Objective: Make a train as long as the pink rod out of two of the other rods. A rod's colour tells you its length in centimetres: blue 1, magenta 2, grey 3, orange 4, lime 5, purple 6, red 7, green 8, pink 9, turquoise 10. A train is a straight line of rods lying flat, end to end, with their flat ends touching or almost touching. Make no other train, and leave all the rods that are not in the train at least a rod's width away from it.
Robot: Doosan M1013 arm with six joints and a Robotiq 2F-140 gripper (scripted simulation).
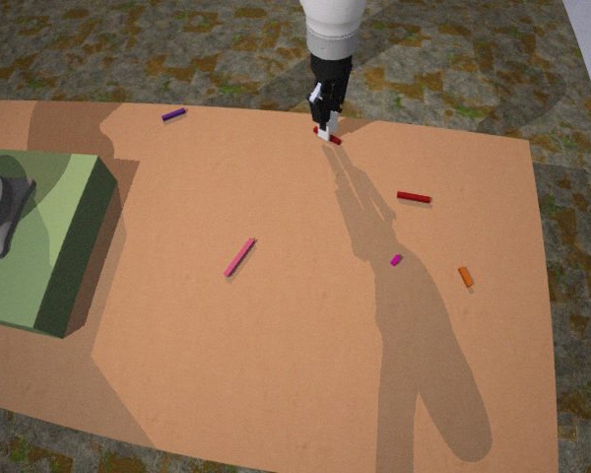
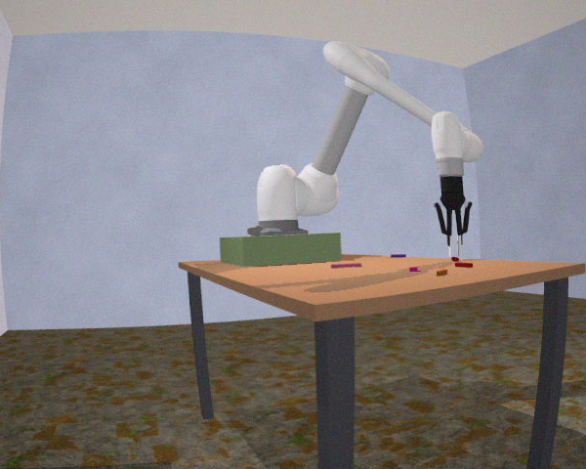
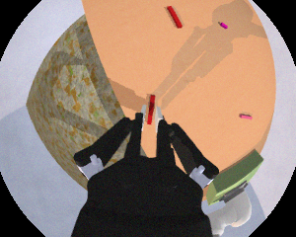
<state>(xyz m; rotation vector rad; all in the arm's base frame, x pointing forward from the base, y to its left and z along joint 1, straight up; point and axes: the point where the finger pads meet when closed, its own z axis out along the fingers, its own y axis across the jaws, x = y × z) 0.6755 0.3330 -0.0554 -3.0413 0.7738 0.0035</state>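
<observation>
My gripper is now 290 mm to the left of the magenta rod, 160 mm short of it and 40 mm above it. From my hand the other things lie so: purple rod: 380 mm behind, 40 mm below, 30 mm to the left; orange rod: 310 mm to the right, 300 mm ahead, 40 mm below; pink rod: 320 mm to the right, 140 mm behind, 40 mm below.
</observation>
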